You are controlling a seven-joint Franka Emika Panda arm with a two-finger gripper.
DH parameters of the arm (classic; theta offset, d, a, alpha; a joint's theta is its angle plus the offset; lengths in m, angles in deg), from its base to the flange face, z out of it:
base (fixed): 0 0 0 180
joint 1: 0 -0.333 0 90
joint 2: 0 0 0 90
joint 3: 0 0.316 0.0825 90
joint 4: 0 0 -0.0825 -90
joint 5: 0 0.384 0 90
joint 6: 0 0 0.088 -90
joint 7: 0 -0.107 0 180
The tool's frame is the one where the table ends.
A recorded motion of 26 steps. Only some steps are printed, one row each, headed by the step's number.
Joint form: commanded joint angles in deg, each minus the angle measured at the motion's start. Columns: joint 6, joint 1, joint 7, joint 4, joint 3, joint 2, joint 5.
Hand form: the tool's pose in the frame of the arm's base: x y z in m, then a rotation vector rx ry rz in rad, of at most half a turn. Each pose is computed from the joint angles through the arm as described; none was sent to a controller.
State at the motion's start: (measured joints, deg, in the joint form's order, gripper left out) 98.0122 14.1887 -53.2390 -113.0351 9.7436 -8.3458 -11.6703
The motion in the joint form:
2: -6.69 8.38 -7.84 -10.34 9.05 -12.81 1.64
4: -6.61 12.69 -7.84 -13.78 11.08 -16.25 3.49
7: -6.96 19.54 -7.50 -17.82 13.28 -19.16 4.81
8: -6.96 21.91 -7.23 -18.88 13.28 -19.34 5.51
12: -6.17 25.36 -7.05 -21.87 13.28 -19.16 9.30
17: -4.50 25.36 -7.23 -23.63 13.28 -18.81 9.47
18: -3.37 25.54 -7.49 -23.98 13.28 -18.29 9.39
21: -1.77 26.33 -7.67 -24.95 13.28 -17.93 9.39
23: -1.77 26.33 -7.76 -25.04 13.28 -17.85 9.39
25: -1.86 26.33 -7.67 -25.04 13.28 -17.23 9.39
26: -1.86 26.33 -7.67 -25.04 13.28 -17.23 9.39
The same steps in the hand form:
2: 0.4246 -0.0322 0.5298 2.3441 -1.5064 -0.0678
4: 0.4058 -0.0421 0.5234 2.2991 -1.5717 -0.0874
7: 0.3835 -0.0694 0.5070 2.2049 -1.6656 -0.1492
8: 0.3771 -0.0844 0.4996 2.1752 -1.7120 -0.1876
12: 0.3660 -0.1024 0.4746 2.1488 -1.8143 -0.2944
17: 0.3642 -0.1040 0.4606 2.1478 -1.8166 -0.3062
18: 0.3659 -0.1066 0.4558 2.1470 -1.8237 -0.3004
21: 0.3648 -0.1131 0.4477 2.1381 -1.8422 -0.2976
23: 0.3646 -0.1132 0.4465 2.1359 -1.8431 -0.3013
25: 0.3653 -0.1139 0.4426 2.1369 -1.8383 -0.3189
26: 0.3653 -0.1139 0.4426 2.1369 -1.8383 -0.3189

